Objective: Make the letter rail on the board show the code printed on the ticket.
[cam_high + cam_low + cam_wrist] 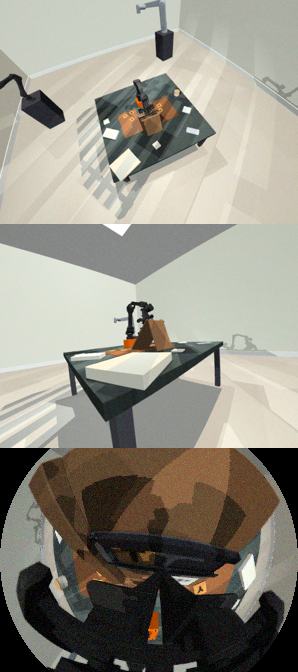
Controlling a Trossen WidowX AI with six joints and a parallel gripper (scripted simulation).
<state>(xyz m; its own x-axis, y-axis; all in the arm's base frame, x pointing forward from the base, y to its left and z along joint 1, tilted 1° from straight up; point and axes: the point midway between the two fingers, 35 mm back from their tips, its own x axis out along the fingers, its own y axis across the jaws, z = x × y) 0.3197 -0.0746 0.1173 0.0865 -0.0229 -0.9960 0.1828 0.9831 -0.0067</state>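
The yellow letter tile lies 230 mm to the left of my gripper tip, 180 mm below it and 50 mm behind it. Also, from my gripper tip: flat white slab: 500 mm to the right, 170 mm below, 130 mm behind; then mat: 180 mm below, 120 mm behind, 40 mm to the left; then white ticket: 90 mm below, 60 mm behind, 50 mm to the right.
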